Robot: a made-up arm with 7 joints. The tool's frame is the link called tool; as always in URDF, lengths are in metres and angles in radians. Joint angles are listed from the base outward.
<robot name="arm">
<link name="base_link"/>
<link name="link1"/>
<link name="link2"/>
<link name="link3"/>
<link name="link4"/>
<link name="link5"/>
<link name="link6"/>
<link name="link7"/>
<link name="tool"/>
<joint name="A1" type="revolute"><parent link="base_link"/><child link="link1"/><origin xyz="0.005 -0.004 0.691" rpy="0 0 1.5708"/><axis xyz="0 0 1"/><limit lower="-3.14" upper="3.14"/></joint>
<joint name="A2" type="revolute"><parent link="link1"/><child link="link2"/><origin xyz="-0.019 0.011 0.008" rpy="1.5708 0 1.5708"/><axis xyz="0 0 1"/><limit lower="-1.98" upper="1.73"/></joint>
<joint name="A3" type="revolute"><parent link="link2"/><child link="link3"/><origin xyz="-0.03 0.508 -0.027" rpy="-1.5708 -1.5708 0"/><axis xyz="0 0 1"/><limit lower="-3.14" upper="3.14"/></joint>
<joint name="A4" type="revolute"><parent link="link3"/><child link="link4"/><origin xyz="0 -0.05 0.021" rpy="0 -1.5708 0"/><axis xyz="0 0 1"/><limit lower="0.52" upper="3.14"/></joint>
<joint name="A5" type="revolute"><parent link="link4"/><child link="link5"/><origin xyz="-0.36 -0.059 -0.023" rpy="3.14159 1.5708 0"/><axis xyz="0 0 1"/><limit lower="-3.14" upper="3.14"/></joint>
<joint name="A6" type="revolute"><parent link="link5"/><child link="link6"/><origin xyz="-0.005 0.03 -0.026" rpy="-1.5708 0 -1.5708"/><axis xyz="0 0 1"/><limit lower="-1.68" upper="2.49"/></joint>
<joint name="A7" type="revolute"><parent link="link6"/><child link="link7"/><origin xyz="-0.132 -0.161 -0.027" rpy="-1.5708 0 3.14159"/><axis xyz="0 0 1"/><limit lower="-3.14" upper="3.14"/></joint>
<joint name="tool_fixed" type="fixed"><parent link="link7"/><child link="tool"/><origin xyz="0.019 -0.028 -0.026" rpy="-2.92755 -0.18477 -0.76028"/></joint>
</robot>
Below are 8 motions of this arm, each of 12 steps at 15 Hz.
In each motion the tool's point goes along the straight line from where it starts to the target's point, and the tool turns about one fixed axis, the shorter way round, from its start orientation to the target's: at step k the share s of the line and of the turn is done. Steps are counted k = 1, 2, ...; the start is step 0. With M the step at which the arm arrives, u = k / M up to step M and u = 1 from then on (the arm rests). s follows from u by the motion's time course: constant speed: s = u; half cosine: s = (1 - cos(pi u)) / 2; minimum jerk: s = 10 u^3 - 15 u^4 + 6 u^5.
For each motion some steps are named. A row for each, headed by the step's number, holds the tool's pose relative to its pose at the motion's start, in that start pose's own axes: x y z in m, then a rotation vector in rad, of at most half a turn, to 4 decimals.
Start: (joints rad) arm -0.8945 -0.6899 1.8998 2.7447 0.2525 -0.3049 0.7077
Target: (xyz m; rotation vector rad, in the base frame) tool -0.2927 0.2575 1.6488 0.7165 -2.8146 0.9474
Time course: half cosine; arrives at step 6
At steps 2, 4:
2: 0.0237 -0.0438 0.0228 -0.0987 0.0158 0.1391
4: 0.0712 -0.1314 0.0683 -0.2962 0.0474 0.4173

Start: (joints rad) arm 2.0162 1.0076 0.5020 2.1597 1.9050 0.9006 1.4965
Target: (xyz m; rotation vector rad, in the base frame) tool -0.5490 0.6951 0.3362 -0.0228 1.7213 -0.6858
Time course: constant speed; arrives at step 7
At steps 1, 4, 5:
1: 0.0486 -0.0038 0.0363 0.0356 -0.0512 -0.0513
4: 0.1944 -0.0152 0.1453 0.1424 -0.2048 -0.2053
5: 0.2430 -0.0190 0.1816 0.1780 -0.2560 -0.2567

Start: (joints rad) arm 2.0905 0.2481 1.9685 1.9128 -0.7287 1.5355 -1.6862
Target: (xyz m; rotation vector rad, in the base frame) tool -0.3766 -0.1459 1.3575 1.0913 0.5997 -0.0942
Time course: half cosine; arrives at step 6
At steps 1, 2, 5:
1: 0.0009 0.0004 -0.0008 0.0530 -0.0091 0.0220
2: 0.0032 0.0016 -0.0032 0.1977 -0.0340 0.0822
5: 0.0120 0.0059 -0.0118 0.7378 -0.1270 0.3069

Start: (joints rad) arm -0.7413 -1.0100 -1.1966 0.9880 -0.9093 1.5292 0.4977
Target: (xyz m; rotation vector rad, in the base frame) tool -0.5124 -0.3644 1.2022 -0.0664 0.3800 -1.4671
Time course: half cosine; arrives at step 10
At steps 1, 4, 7, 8, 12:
1: 0.0008 -0.0004 0.0064 -0.0114 0.0010 -0.0035
4: 0.0111 -0.0062 0.0902 -0.1609 0.0135 -0.0488
7: 0.0254 -0.0143 0.2073 -0.3697 0.0311 -0.1121
8: 0.0290 -0.0163 0.2362 -0.4212 0.0354 -0.1277
12: 0.0320 -0.0181 0.2611 -0.4657 0.0391 -0.1411

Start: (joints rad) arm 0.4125 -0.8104 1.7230 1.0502 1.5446 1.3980 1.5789
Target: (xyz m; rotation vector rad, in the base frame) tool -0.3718 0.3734 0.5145 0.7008 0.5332 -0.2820
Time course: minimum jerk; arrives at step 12
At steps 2, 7, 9, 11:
2: 0.0103 -0.0006 -0.0033 0.0291 -0.0189 -0.0157
7: 0.1888 -0.0118 -0.0605 0.5350 -0.3482 -0.2896
9: 0.2590 -0.0162 -0.0830 0.7340 -0.4778 -0.3974
11: 0.2874 -0.0180 -0.0921 0.8146 -0.5302 -0.4410

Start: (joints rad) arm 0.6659 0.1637 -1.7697 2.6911 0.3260 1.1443 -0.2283
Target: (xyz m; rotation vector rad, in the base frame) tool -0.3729 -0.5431 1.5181 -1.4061 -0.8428 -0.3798
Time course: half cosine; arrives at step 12
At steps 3, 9, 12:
3: -0.1140 -0.0365 0.0138 -0.0790 0.0166 -0.0383
9: -0.6645 -0.2127 0.0802 -0.4606 0.0967 -0.2230
12: -0.7785 -0.2492 0.0940 -0.5396 0.1133 -0.2613

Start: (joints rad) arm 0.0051 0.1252 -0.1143 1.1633 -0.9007 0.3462 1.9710
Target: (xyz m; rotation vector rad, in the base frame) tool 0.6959 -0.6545 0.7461 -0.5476 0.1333 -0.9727
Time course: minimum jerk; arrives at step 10
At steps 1, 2, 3, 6, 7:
1: 0.0004 -0.0054 -0.0029 -0.0080 0.0050 -0.0026
2: 0.0030 -0.0369 -0.0197 -0.0543 0.0342 -0.0175
3: 0.0084 -0.1038 -0.0554 -0.1529 0.0962 -0.0494
6: 0.0351 -0.4345 -0.2317 -0.6401 0.4025 -0.2066
7: 0.0430 -0.5328 -0.2841 -0.7849 0.4936 -0.2534

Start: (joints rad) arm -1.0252 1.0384 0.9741 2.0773 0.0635 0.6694 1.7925
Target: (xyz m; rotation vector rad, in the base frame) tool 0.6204 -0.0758 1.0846 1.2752 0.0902 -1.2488
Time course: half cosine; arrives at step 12
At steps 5, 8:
5: -0.2192 -0.0458 -0.0205 -0.1390 0.1068 -0.0096
8: -0.4436 -0.0928 -0.0414 -0.2813 0.2162 -0.0194

